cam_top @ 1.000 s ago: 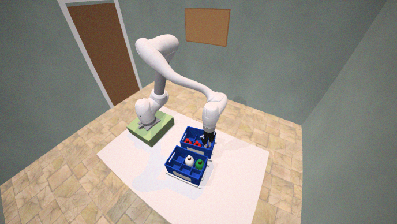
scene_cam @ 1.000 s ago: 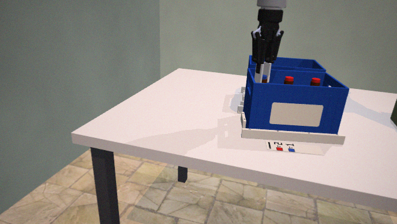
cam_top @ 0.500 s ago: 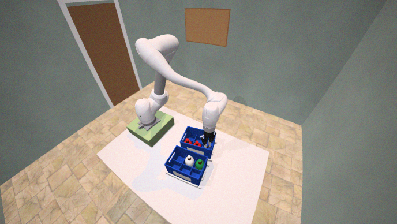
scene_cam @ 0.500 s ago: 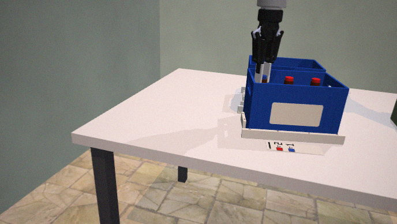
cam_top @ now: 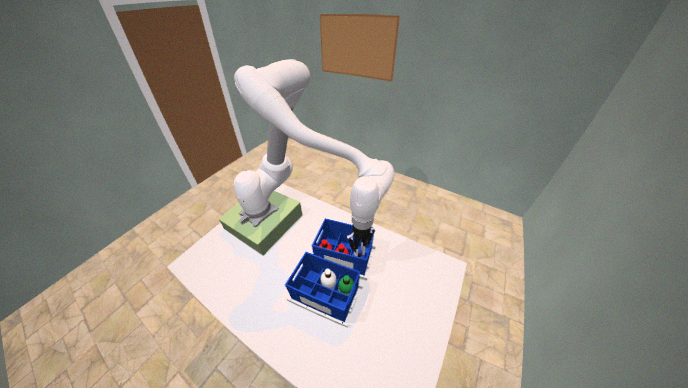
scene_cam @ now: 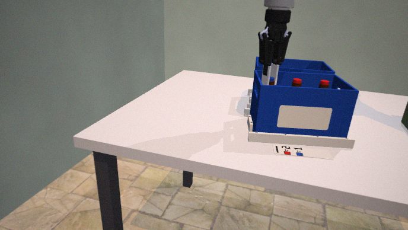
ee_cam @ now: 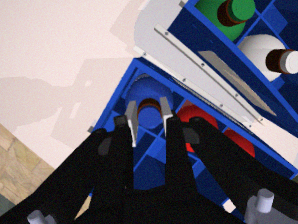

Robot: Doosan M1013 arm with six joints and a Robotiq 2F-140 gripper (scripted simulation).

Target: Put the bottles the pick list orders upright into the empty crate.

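Right now my hand is 80 mm above the blue bottle. Also, from my hand: white bottle: 170 mm to the right, 90 mm below, 50 mm behind; red bottle: 90 mm below, 90 mm behind, 30 mm to the right; green-label bottle: 150 mm to the right, 90 mm below, 40 mm ahead.
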